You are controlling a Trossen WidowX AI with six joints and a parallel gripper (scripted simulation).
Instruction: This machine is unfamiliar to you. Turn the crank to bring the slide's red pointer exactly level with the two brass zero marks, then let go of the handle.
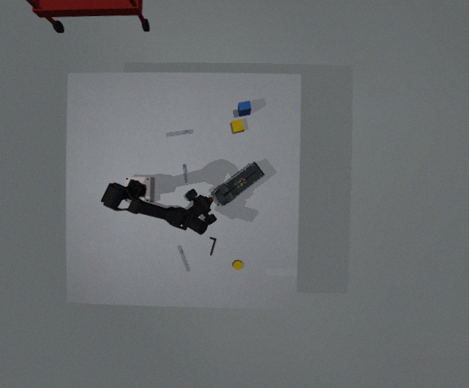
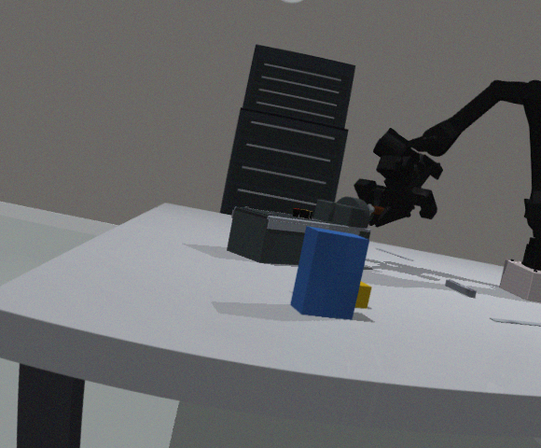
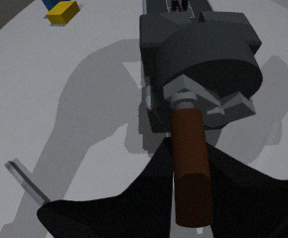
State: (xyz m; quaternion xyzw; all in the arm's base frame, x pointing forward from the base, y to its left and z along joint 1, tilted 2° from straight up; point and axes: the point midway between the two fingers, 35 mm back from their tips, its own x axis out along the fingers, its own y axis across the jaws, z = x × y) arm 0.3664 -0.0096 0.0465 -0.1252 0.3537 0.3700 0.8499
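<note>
Now: the brown crank handle 10 mm behind my gripper tip, 10 mm to the right of it and 30 mm above it. From my gripper tip the other things lie so: red pointer: 150 mm ahead, 120 mm to the left; then black hex key: 30 mm ahead, 240 mm to the right, 80 mm below; then yellow block: 70 mm ahead, 400 mm to the left, 70 mm below.
</note>
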